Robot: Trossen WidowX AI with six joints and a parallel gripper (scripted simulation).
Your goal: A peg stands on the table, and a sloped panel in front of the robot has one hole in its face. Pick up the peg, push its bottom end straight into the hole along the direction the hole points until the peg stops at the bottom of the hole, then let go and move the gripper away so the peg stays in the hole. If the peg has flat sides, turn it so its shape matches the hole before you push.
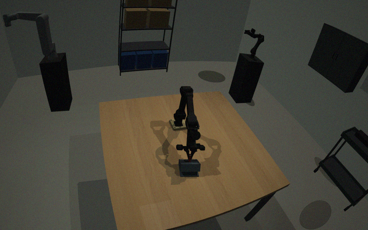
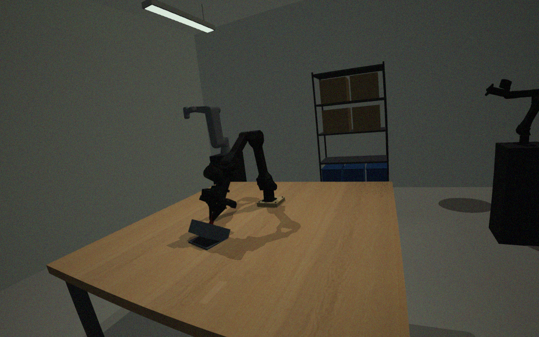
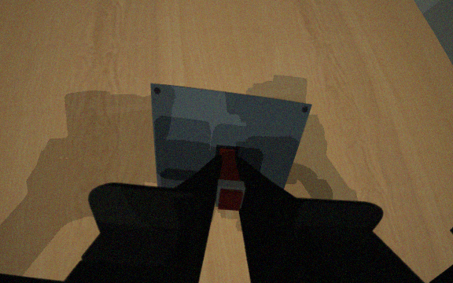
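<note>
The red square-sided peg lies 1 cm behind my gripper tip and 1 cm above it. Round my gripper tip: sloped panel: 4 cm below, 2 cm ahead.
</note>
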